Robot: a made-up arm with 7 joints. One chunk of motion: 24 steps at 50 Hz.
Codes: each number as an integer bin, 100 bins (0 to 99) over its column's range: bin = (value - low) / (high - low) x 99, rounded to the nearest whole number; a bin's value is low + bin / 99 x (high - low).
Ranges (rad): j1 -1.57..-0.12 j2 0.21..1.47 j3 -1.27..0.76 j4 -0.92..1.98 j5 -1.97..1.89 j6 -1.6..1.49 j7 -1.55..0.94
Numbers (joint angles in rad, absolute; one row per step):
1: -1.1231 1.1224 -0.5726 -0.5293 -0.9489 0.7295 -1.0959
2: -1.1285 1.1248 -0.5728 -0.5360 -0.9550 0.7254 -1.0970
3: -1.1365 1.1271 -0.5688 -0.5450 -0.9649 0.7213 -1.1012
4: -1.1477 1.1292 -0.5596 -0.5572 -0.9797 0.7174 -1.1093
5: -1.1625 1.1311 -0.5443 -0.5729 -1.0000 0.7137 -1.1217
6: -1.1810 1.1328 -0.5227 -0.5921 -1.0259 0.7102 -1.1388
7: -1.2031 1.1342 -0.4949 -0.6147 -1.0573 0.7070 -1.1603
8: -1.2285 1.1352 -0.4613 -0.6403 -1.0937 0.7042 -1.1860
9: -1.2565 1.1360 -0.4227 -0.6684 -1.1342 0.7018 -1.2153
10: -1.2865 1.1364 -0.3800 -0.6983 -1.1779 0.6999 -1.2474
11: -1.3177 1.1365 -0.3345 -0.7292 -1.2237 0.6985 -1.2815
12: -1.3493 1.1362 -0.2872 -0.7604 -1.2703 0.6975 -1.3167
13: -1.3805 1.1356 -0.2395 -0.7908 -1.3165 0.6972 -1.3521
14: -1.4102 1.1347 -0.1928 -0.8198 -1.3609 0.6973 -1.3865
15: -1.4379 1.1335 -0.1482 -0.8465 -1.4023 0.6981 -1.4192
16: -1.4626 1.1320 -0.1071 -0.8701 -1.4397 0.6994 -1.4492
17: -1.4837 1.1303 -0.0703 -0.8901 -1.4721 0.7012 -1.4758
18: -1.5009 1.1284 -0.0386 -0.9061 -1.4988 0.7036 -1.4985
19: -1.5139 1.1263 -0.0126 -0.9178 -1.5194 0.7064 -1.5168
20: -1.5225 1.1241 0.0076 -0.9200 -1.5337 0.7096 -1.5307
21: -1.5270 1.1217 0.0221 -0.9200 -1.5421 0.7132 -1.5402
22: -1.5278 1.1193 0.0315 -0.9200 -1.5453 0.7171 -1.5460
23: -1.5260 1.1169 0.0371 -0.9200 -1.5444 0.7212 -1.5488
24: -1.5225 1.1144 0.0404 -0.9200 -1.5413 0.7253 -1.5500
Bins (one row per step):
1: 31 72 34 13 26 75 18
2: 30 72 34 13 26 75 18
3: 30 72 34 13 26 74 18
4: 29 72 35 12 25 74 18
5: 28 72 35 12 25 74 17
6: 27 73 36 11 24 74 16
7: 25 73 38 10 23 74 15
8: 23 73 39 10 22 74 14
9: 21 73 41 9 21 74 13
10: 19 73 43 8 20 74 12
11: 17 73 46 7 19 74 11
12: 15 73 48 5 18 74 9
13: 13 73 50 4 17 74 8
14: 11 73 53 3 16 74 7
15: 9 73 55 3 15 74 5
16: 7 72 57 2 14 74 4
17: 6 72 59 1 13 74 3
18: 5 72 60 0 12 74 2
19: 4 72 61 0 12 74 1
20: 3 72 62 0 11 74 1
21: 3 72 63 0 11 74 0
22: 3 71 63 0 11 74 0
23: 3 71 64 0 11 74 0
24: 3 71 64 0 11 74 0

